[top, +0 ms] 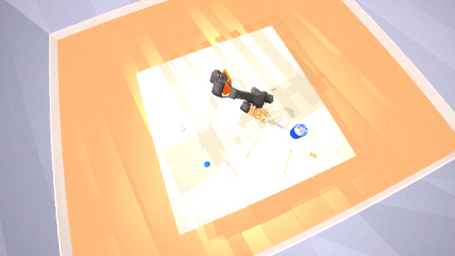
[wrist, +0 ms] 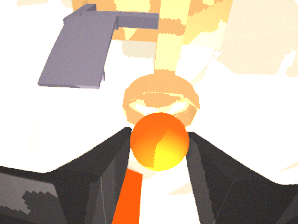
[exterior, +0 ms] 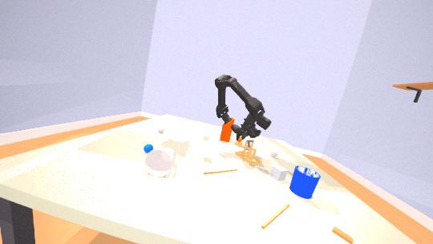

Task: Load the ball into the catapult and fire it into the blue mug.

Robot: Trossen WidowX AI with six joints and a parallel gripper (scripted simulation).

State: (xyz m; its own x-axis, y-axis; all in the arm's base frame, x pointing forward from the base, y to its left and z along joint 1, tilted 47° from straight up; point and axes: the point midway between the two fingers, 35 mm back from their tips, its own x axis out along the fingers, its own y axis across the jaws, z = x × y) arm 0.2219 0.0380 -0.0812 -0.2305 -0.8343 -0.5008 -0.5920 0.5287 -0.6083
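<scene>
Right now my gripper tip is 1 cm below the orange ball. The rest, counted from my gripper tip: grey cube (24 cm ahead, 18 cm to the left, 5 cm below); then clear glass (5 cm ahead, 36 cm to the right, 4 cm below); then wooden catapult (4 cm ahead, 5 cm to the left, 2 cm below).
</scene>
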